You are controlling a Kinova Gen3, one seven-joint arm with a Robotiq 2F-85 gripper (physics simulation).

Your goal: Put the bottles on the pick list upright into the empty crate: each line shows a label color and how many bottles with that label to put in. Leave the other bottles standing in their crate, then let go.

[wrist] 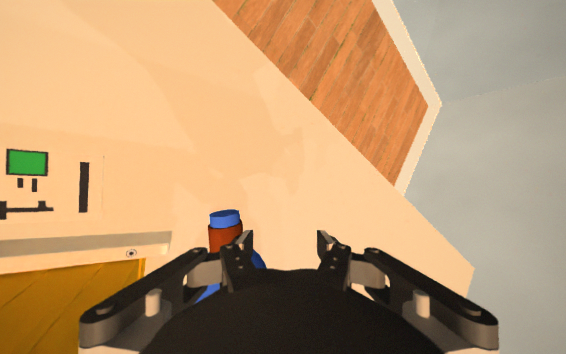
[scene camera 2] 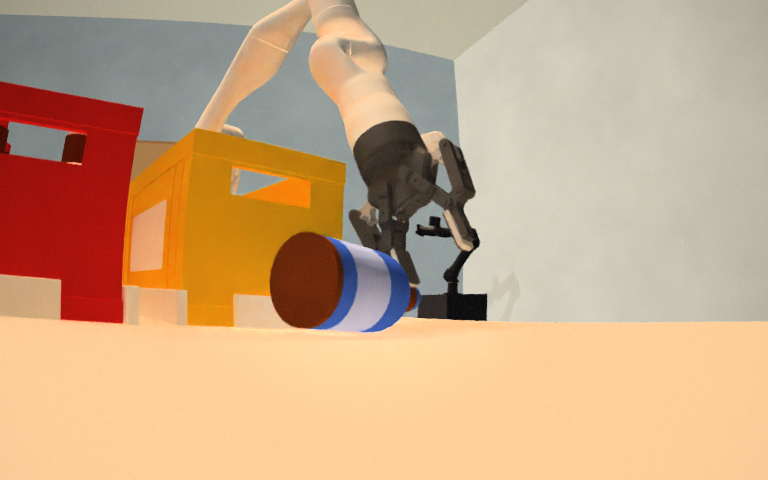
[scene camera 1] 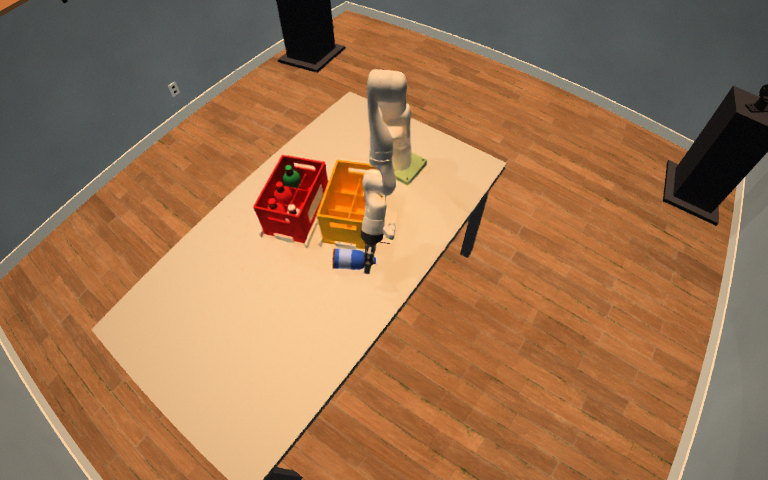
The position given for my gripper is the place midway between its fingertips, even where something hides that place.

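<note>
Scene camera 2 shows my gripper (scene camera 2: pixel 438 267). The gripper is also visible in the wrist view (wrist: pixel 284 240).
</note>
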